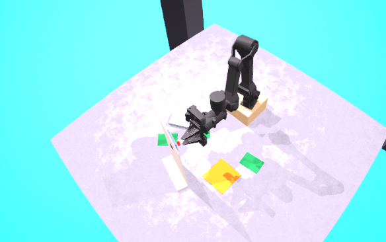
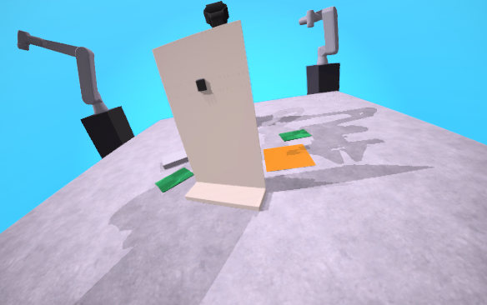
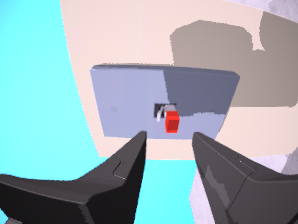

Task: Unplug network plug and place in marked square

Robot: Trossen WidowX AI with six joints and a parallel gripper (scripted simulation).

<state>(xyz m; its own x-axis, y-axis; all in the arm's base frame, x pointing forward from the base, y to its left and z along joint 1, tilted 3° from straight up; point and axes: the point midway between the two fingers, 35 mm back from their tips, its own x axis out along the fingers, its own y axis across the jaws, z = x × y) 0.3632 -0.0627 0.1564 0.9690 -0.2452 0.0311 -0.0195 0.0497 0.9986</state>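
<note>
My gripper tip is now 2 cm short of the network plug and 1 cm to the left of it. The rest, counted from my gripper tip: upright panel: 8 cm below, 4 cm ahead, 2 cm to the right; then marked orange square: 22 cm below, 15 cm to the left, 4 cm behind; then flat grey block: 21 cm below, 18 cm behind, 17 cm to the right.
</note>
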